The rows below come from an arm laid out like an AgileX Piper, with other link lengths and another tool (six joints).
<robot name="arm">
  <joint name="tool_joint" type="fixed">
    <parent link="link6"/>
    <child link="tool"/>
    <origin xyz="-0.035 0.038 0.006" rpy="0 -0.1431 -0.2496"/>
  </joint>
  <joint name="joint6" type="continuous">
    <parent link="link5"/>
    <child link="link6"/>
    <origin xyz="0 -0.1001 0" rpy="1.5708 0 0"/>
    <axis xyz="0 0 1"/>
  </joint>
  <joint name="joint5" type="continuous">
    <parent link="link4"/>
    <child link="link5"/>
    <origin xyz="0 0 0" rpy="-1.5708 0 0"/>
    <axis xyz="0 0 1"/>
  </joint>
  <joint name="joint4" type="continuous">
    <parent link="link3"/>
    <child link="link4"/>
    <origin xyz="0.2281 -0.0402 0" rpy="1.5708 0 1.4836"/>
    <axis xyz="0 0 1"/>
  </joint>
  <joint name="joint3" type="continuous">
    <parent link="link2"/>
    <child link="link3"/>
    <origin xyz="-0.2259 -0.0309 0" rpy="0 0 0"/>
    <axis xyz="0 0 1"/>
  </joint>
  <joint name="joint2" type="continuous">
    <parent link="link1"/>
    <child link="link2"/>
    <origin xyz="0 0 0" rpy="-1.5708 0 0"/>
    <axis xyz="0 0 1"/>
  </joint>
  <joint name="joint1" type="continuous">
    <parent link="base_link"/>
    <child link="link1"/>
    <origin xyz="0 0 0.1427" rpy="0 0 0"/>
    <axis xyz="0 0 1"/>
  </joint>
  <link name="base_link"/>
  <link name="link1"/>
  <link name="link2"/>
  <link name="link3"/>
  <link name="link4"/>
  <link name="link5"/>
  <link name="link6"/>
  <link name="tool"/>
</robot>
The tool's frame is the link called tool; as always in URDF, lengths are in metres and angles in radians. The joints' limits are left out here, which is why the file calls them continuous.
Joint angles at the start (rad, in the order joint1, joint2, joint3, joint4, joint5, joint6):
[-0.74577, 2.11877, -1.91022, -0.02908, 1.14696, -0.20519]
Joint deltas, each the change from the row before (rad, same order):
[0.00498, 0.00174, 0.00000, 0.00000, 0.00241, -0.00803]
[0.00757, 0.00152, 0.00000, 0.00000, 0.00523, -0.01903]
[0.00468, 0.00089, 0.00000, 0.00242, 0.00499, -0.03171]
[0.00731, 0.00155, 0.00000, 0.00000, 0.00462, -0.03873]
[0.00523, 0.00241, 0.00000, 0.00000, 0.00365, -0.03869]
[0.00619, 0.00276, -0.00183, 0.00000, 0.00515, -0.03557]
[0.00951, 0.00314, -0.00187, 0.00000, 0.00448, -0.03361]
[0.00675, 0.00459, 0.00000, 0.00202, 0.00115, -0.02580]
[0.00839, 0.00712, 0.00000, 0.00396, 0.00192, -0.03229]
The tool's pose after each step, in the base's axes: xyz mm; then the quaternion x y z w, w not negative. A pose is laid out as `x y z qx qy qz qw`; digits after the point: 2 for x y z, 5 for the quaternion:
347.06 -260.45 215.90 0.12593 0.96910 -0.10494 0.18431
348.44 -256.66 214.70 0.11310 0.97150 -0.10278 0.18118
348.96 -253.12 213.72 0.09574 0.97413 -0.10039 0.17839
349.82 -248.56 212.29 0.07317 0.97694 -0.09865 0.17464
350.17 -244.85 210.57 0.05158 0.97916 -0.09701 0.17083
350.78 -241.03 209.19 0.03104 0.98083 -0.09514 0.16720
352.20 -236.21 207.74 0.00981 0.98203 -0.09299 0.16393
353.37 -232.71 205.52 -0.00592 0.98272 -0.09018 0.16152
354.85 -228.29 202.23 -0.02532 0.98336 -0.08550 0.15829

